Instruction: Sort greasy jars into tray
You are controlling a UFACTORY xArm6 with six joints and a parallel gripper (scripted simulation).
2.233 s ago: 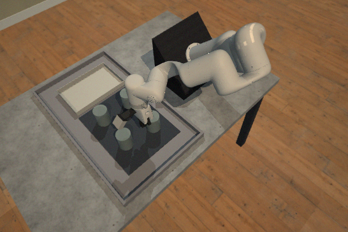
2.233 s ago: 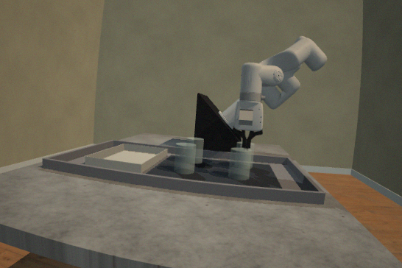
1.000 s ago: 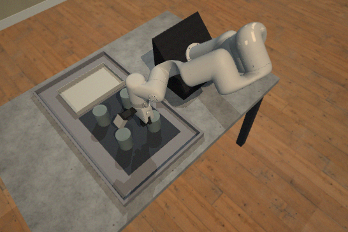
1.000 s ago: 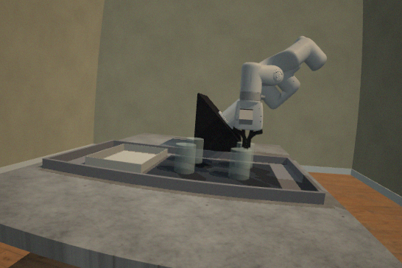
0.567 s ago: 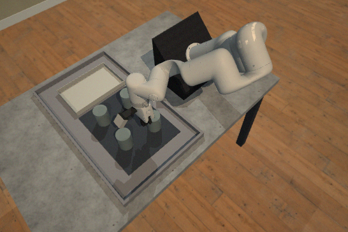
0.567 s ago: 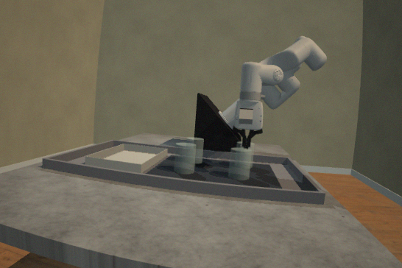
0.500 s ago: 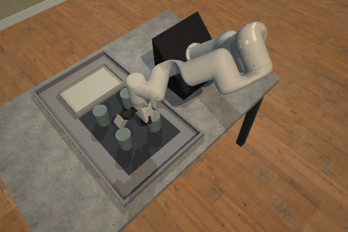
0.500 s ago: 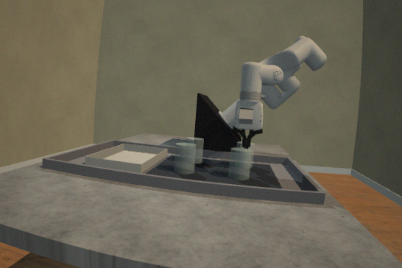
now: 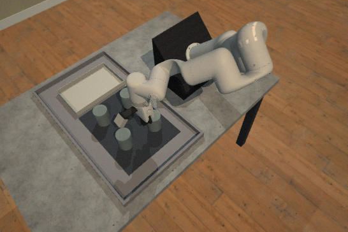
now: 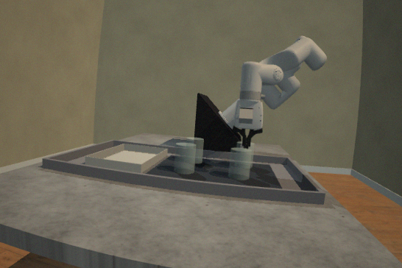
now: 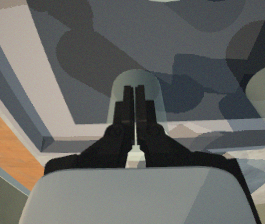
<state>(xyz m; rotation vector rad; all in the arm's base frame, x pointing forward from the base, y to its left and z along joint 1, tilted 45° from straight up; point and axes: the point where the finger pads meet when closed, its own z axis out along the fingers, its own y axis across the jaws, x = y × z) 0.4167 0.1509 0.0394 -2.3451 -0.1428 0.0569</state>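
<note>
My hand is 5 cm short of the dark mat, 9 cm to the left of it and 10 cm above it. From my hand the other things lie so: cream tray: 7 cm ahead, 41 cm to the right, 9 cm below.
</note>
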